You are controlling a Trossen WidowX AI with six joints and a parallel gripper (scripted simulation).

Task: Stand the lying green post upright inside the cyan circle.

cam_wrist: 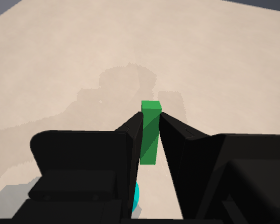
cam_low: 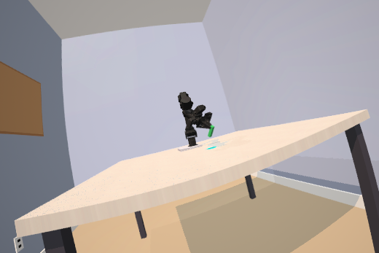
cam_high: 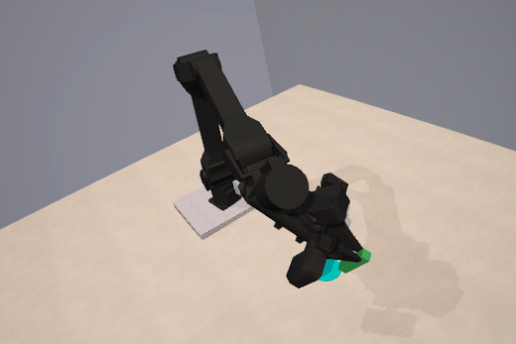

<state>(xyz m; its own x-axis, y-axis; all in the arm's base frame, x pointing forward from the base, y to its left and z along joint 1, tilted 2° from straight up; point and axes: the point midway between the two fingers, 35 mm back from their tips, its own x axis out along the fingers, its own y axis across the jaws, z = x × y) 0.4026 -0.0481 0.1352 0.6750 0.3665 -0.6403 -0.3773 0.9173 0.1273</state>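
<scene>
Right now my gripper tip is 120 mm above the cyan circle, 90 mm past it and 20 mm to the right of it. The rest, counted from my gripper tip: green post 20 mm below, 10 mm behind.
</scene>
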